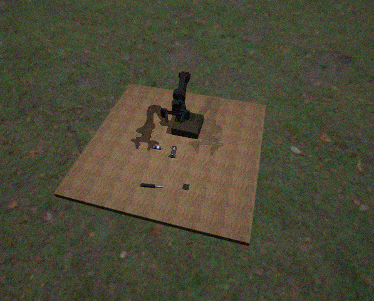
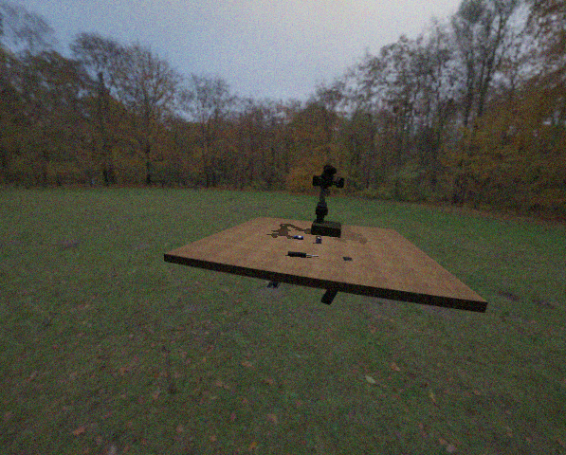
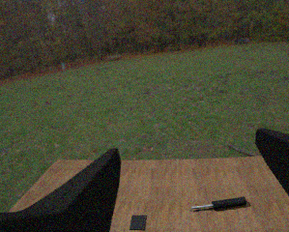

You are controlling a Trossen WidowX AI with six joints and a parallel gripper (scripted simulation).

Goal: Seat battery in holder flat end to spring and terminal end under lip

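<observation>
The battery lies 100 mm behind my gripper tip, 160 mm to the right of it and 360 mm below it. From my gripper tip the other things lie so: screwdriver (240 mm ahead, 110 mm to the right, 360 mm below).
</observation>
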